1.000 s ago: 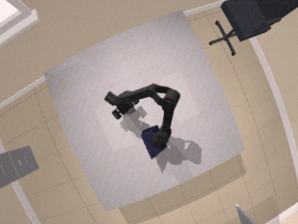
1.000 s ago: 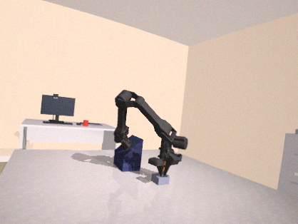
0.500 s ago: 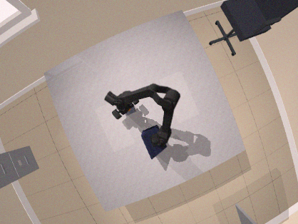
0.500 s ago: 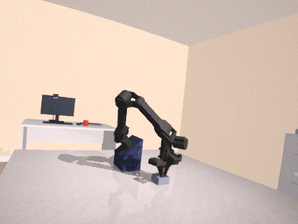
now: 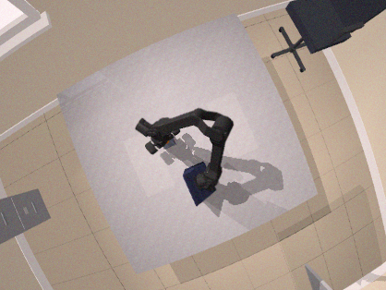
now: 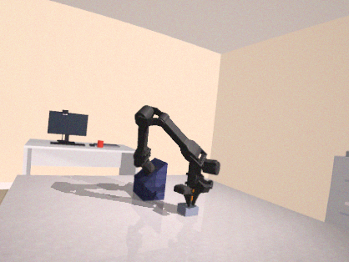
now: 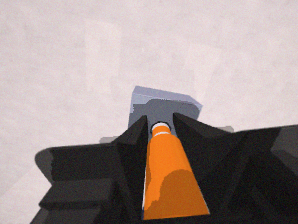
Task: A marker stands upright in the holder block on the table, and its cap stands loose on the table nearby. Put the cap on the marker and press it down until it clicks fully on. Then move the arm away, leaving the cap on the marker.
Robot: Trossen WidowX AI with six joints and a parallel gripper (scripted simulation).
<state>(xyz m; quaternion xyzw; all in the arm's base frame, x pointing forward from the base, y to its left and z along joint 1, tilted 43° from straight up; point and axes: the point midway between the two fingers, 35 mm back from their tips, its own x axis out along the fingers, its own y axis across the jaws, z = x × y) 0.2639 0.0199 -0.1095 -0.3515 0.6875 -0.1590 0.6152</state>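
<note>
The orange cap lies 50 mm above my gripper tip and 10 mm behind it. Also, from my gripper tip: holder block: 20 mm below, 10 mm behind.
</note>
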